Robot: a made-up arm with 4 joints.
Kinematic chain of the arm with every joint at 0, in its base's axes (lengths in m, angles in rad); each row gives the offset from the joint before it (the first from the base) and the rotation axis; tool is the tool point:
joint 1: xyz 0 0 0.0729 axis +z
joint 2: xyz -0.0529 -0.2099 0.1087 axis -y
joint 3: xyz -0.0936 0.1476 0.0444 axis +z
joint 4: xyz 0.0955 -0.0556 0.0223 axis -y
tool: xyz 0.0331 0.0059 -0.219
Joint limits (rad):
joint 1: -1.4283..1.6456
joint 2: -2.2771..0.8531
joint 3: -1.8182..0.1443
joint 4: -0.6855..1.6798
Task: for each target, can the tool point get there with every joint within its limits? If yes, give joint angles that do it. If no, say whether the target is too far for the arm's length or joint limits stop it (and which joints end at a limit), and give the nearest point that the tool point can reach.
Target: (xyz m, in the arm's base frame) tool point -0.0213 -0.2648 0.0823
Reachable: yes | joints -0.0825 0.3082 -0.8434 0.4911
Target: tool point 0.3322 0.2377 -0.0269
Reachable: no: joint limits stop it (at a limit: joint 1, joint 4) | nearest point 0.2514 0.1190 0.0615 | short by 0.169 m
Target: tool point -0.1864 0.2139 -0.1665
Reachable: no: joint limits stop it (at a limit: joint 1, joint 3) | nearest point -0.1916 0.1353 -0.0217 | short by 0.165 m
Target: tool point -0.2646 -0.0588 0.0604
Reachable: yes | joints -1.1240 -1.1855 -0.6081 0.8482
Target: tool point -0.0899 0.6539 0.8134
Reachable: no: too far | nearest point -0.1624 0.1874 0.3436 | short by 0.666 m
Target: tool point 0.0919 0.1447 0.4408
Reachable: no: joint limits stop it (at a limit: joint 1, joint 4) | nearest point 0.0884 0.1024 0.3836 | short by 0.071 m
